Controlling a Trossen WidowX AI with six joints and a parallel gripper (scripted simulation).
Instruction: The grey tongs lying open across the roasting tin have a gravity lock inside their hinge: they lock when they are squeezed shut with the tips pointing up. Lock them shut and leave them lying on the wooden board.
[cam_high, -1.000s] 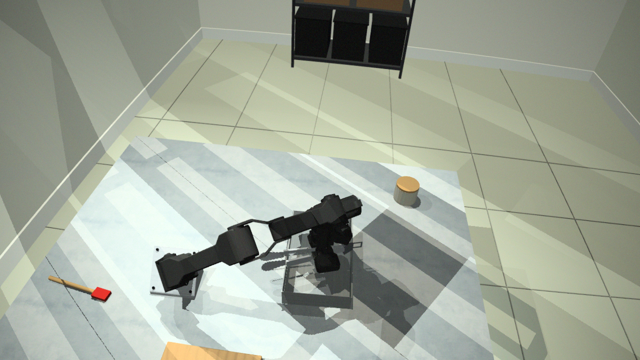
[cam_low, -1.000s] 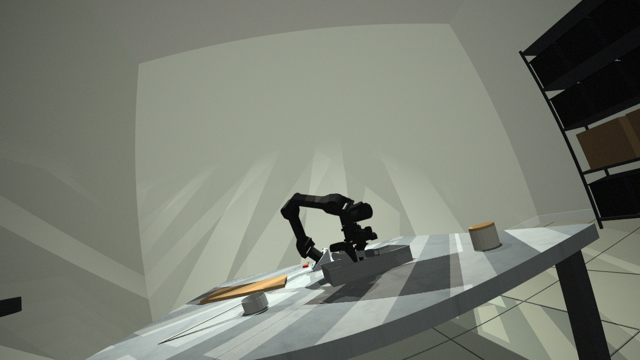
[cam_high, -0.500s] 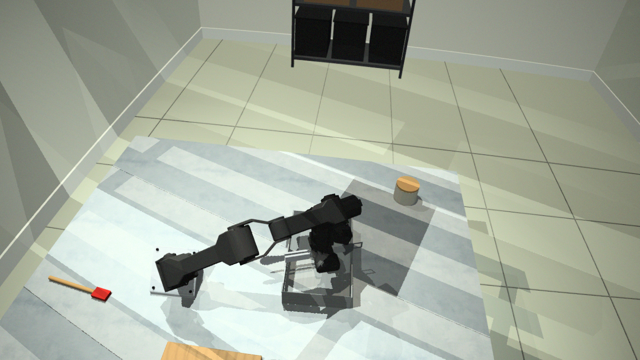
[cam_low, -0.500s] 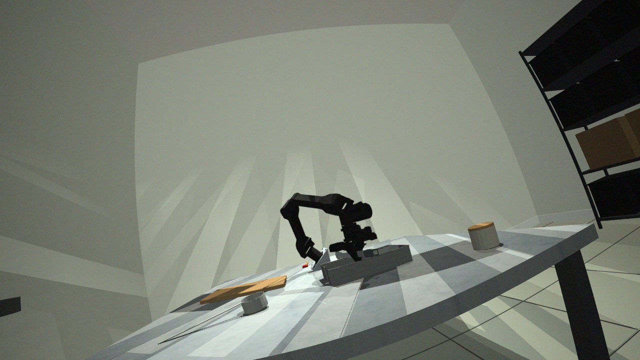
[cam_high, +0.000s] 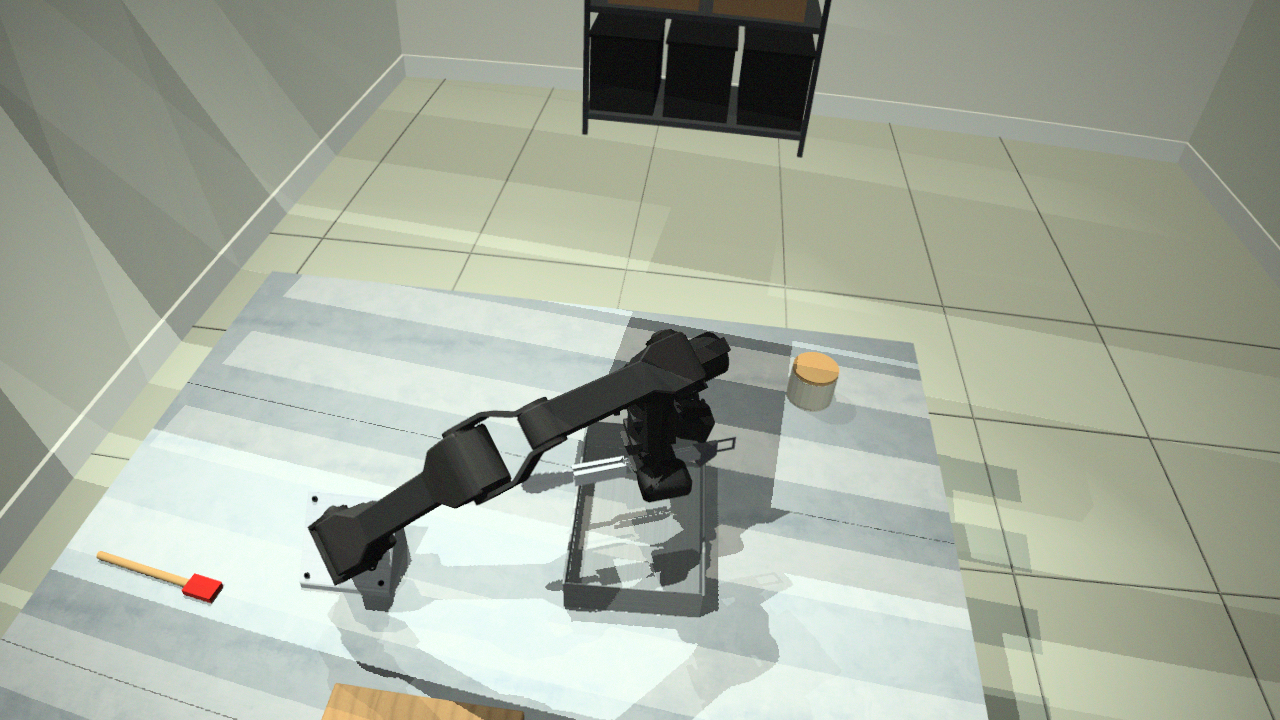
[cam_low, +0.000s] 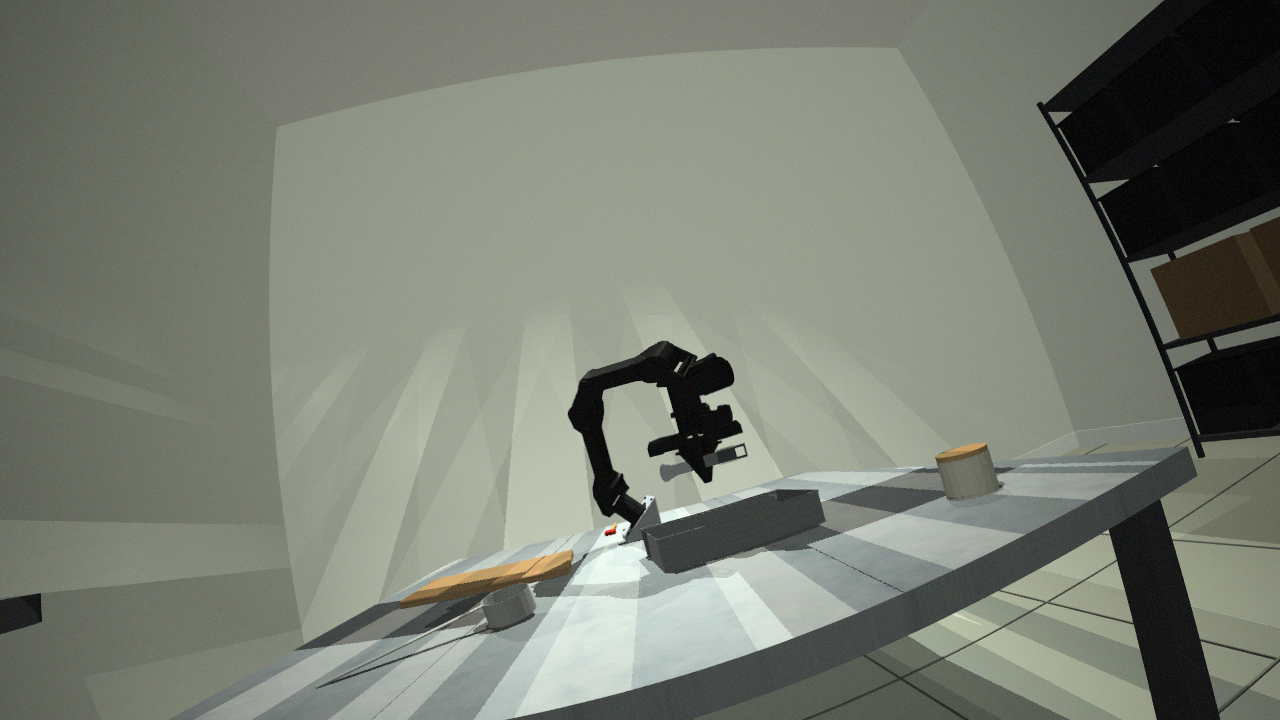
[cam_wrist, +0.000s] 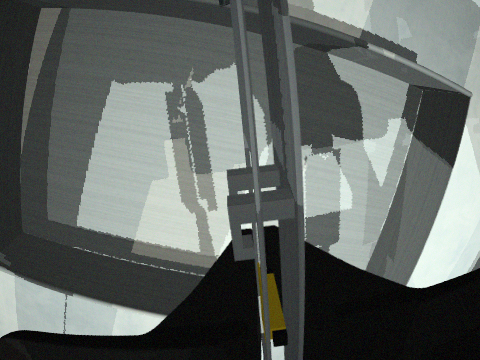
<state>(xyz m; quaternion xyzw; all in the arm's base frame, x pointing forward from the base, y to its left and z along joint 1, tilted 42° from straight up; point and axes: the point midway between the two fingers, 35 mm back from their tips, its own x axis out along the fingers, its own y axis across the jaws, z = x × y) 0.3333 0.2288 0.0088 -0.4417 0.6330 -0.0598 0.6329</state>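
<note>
My gripper tip is 90 mm above the roasting tin, 20 mm to the right of it and 10 mm past it. The rest, counted from my gripper tip: yellow mark (40 mm above); wooden board (510 mm to the right, 160 mm behind, 110 mm below).
</note>
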